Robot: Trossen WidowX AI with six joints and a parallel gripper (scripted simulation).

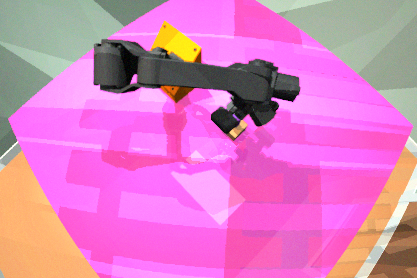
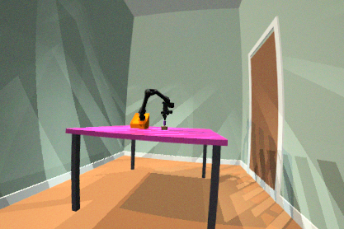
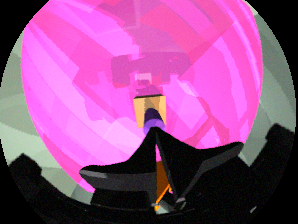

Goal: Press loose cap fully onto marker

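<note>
Now: gripper tip 30 mm above the purple cap. From my gripper tip the other things lie so: holder block: 90 mm below; then purple marker: 40 mm below.
</note>
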